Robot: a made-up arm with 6 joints.
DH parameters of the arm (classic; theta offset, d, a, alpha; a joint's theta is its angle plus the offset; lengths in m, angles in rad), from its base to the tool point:
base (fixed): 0 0 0 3.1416
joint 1: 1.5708 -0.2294 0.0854 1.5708
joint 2: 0 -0.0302 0.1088 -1.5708
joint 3: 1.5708 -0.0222 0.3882 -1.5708
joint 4: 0 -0.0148 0.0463 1.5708
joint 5: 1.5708 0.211 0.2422 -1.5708
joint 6: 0 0.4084 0.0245 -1.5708
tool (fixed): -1.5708 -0.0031 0 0
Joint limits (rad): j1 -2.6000..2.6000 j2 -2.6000..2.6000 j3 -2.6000..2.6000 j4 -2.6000..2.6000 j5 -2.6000..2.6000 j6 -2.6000..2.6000
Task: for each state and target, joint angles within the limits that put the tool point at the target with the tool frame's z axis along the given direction. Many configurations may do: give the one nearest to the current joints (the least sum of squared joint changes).
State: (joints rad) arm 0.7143 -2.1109 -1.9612 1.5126 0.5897 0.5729
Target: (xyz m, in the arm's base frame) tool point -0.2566 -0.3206 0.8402 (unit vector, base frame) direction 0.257 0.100 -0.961
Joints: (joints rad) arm 0.9689 -1.8422 -1.9877 1.2119 0.4957 0.4765
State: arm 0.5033 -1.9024 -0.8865 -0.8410 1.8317 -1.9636
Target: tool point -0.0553 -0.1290 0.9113 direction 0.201 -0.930 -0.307
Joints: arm 0.9228 -1.7870 -0.7238 -0.4392 1.9654 -2.3167
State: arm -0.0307 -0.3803 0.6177 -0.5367 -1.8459 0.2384
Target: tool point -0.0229 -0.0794 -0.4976 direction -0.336 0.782 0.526
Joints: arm -0.6326 -1.0773 1.1175 -0.3647 -1.8533 0.5311
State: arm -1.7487 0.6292 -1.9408 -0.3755 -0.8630 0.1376
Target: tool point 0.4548 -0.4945 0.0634 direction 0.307 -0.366 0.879
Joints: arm -1.4900 -0.0651 -1.6389 -0.0895 -0.6702 -0.4855
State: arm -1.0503 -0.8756 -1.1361 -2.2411 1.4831 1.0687
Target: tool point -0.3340 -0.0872 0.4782 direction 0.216 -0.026 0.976
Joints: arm -1.5525 -1.5113 -1.0729 -1.4378 0.5432 0.5565
